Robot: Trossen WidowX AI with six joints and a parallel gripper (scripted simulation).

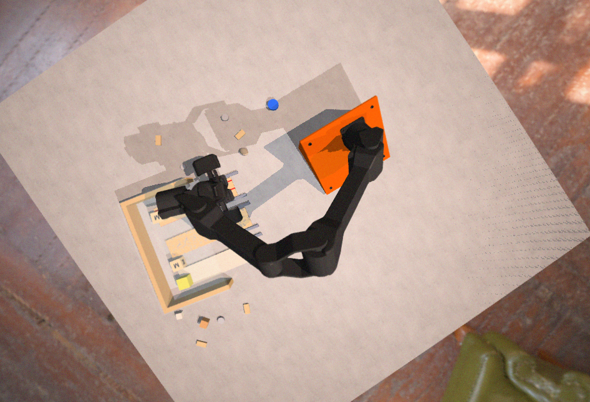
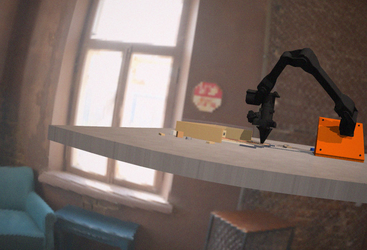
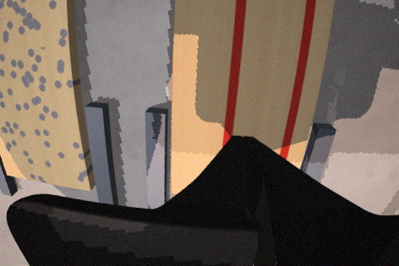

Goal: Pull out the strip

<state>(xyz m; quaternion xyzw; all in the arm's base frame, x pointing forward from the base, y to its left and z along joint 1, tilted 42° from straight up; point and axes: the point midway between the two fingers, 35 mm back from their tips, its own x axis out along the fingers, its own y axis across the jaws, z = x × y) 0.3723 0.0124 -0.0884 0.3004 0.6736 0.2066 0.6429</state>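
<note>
Now: gripper tip 100 mm short of the speckled strip and 80 mm to the right of it. Round my gripper tip: blue disc: 240 mm behind, 140 mm to the right.
</note>
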